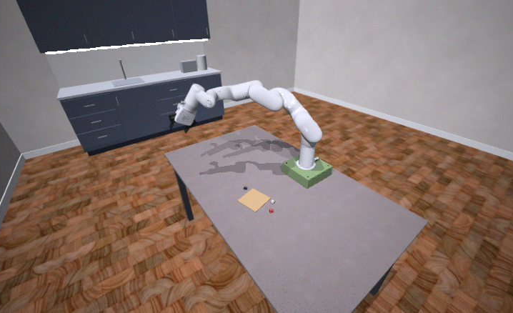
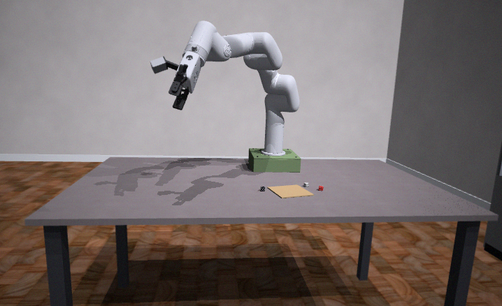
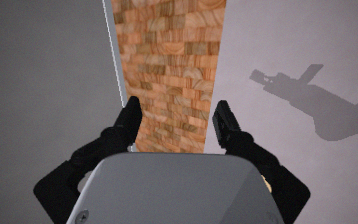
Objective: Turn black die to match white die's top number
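Right now the black die is 26 cm behind my hand, 30 cm to the left of it and 36 cm below it. The rest, counted from my hand: white die 34 cm behind, 49 cm to the left, 36 cm below; then red die 29 cm behind, 54 cm to the left, 36 cm below; then tan mat 26 cm behind, 41 cm to the left, 37 cm below.
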